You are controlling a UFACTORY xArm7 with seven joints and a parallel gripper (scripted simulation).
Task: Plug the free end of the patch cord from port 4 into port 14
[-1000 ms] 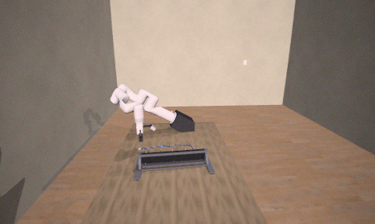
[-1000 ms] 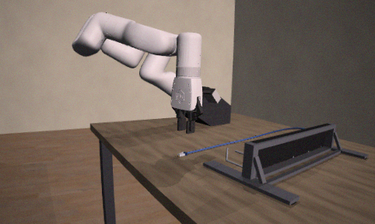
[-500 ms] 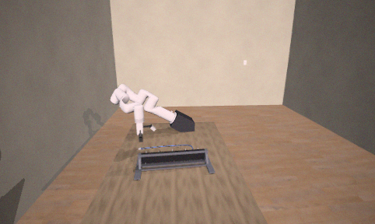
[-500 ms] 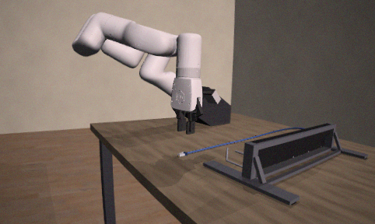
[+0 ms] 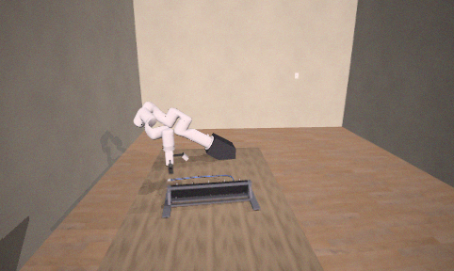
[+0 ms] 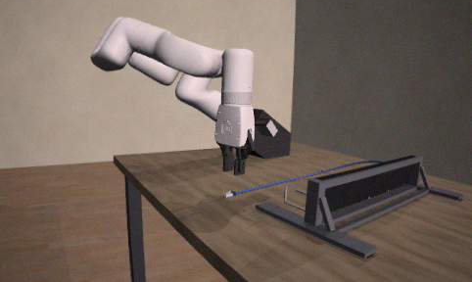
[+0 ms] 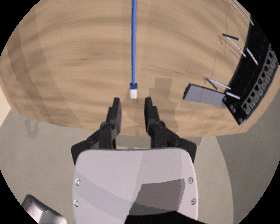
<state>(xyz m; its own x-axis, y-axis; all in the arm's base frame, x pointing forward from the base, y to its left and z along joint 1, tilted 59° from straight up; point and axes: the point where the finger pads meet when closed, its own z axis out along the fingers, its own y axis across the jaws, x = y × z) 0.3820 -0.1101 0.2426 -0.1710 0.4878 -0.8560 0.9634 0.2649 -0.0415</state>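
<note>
The pale plug is 2 cm to the right of my hand and 7 cm below it.
</note>
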